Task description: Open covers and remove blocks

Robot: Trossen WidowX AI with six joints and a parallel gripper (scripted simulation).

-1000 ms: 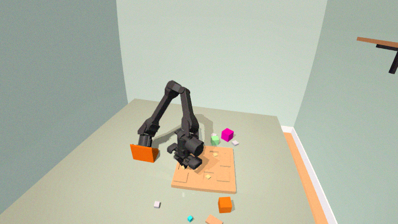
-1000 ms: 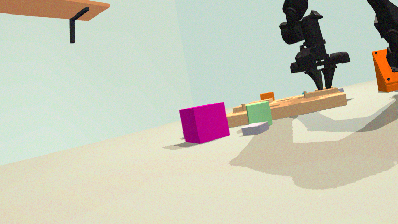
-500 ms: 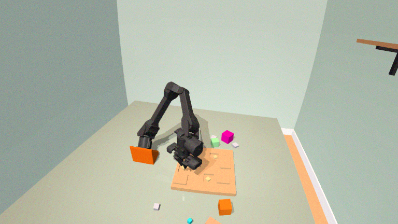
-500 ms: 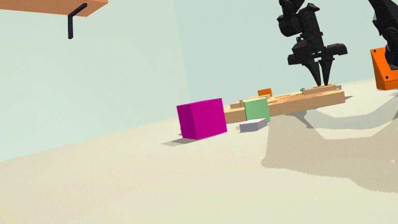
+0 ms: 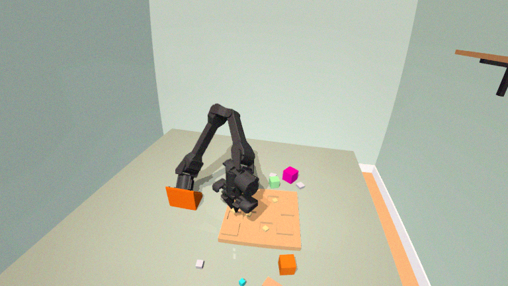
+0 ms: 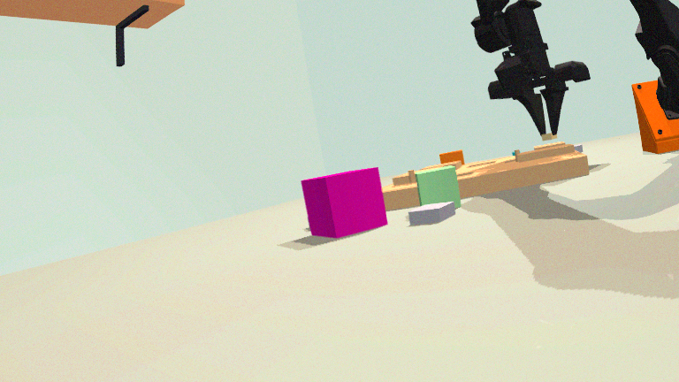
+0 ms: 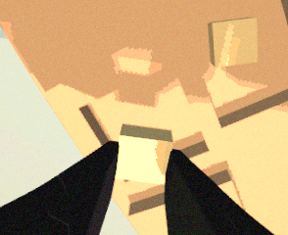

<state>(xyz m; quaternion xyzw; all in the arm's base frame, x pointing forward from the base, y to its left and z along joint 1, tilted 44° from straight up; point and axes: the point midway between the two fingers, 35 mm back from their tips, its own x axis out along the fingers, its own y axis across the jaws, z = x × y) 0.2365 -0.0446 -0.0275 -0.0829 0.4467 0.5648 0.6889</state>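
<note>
My gripper tip is 100 mm short of the tan puzzle board, 30 mm above it and 10 mm to the right of it. Also, from my gripper tip: cyan block: 260 mm to the right, 80 mm ahead, 40 mm below; orange cube: 210 mm ahead, 180 mm to the right, 30 mm below; green block: 240 mm to the left, 140 mm ahead, 30 mm below.
</note>
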